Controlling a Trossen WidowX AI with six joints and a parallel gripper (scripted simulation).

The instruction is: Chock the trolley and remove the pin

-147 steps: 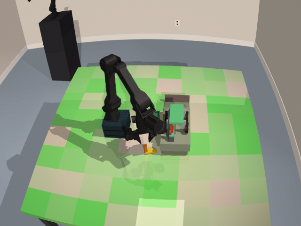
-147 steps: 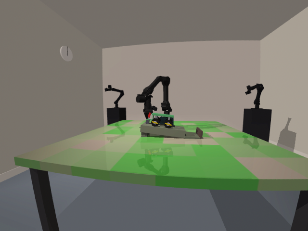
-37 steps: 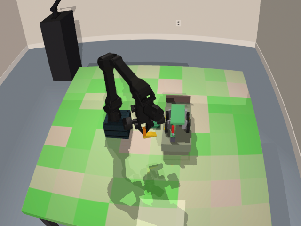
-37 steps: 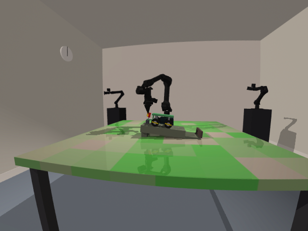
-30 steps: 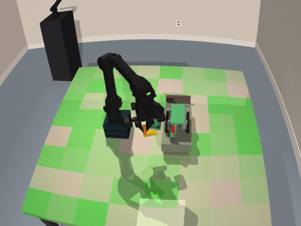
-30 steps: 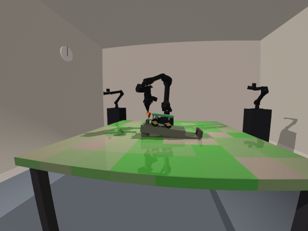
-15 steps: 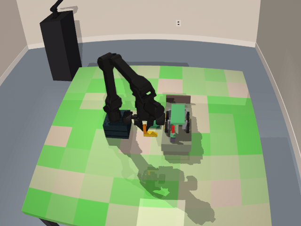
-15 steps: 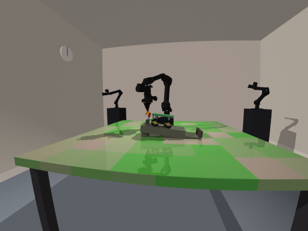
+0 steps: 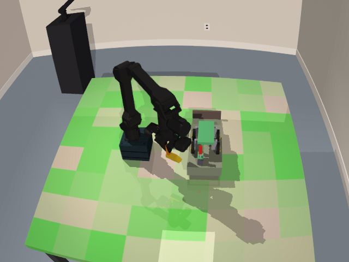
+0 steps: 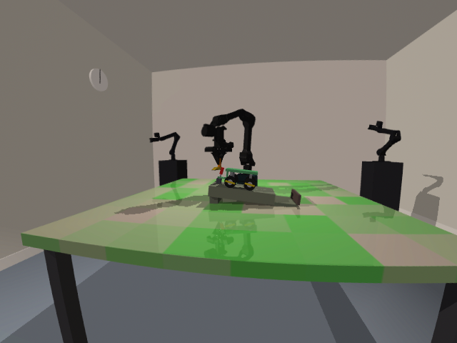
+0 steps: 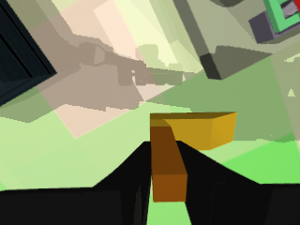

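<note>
My gripper tip is 2 cm short of the yellow chock, 1 cm to the left of it and 1 cm above it. The rest, counted from my gripper tip: red-headed stop pin 12 cm ahead, 5 cm to the left, 4 cm below; trolley 13 cm ahead, 15 cm to the left, 6 cm below; grey ramp 13 cm ahead, 16 cm to the left, 13 cm below.
</note>
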